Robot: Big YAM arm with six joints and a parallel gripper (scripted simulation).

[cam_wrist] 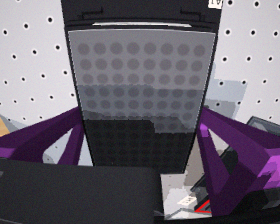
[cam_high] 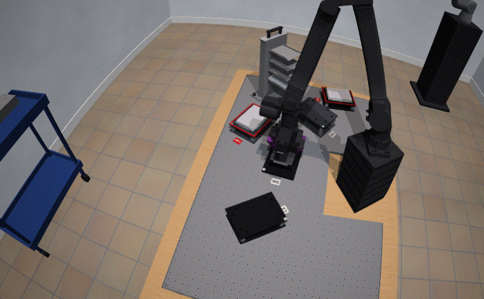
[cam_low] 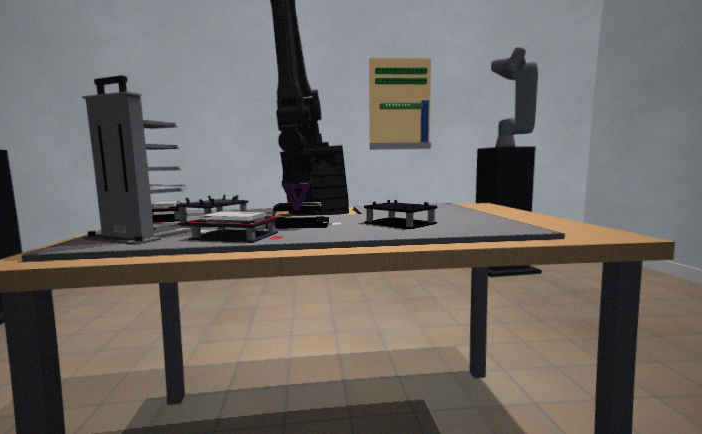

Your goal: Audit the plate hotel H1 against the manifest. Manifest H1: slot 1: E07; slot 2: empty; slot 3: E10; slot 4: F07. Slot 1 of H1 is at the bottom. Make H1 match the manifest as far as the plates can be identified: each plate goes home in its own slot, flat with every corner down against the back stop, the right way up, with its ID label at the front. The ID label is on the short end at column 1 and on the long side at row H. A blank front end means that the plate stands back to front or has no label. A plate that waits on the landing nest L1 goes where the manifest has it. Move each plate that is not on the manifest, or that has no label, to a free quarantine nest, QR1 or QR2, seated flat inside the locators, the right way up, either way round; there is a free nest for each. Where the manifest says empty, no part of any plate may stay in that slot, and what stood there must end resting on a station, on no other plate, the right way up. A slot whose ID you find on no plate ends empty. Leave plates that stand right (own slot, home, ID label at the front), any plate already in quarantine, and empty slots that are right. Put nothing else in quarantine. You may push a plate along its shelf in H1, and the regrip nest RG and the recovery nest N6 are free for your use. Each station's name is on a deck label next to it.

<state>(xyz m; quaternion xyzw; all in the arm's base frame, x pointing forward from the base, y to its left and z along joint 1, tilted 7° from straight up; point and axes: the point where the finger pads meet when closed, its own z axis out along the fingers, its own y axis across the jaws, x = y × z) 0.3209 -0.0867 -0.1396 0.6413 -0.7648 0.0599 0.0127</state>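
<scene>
My hand is 20 mm short of the N6 deck label, 100 mm to the right of it and 50 mm above it. Also, from my hand: H1 deck label (40 mm ahead, 250 mm to the right, 50 mm below); then dark plate (right at my hand); then red-rimmed quarantine nest (140 mm ahead, 160 mm to the right, 20 mm below).
</scene>
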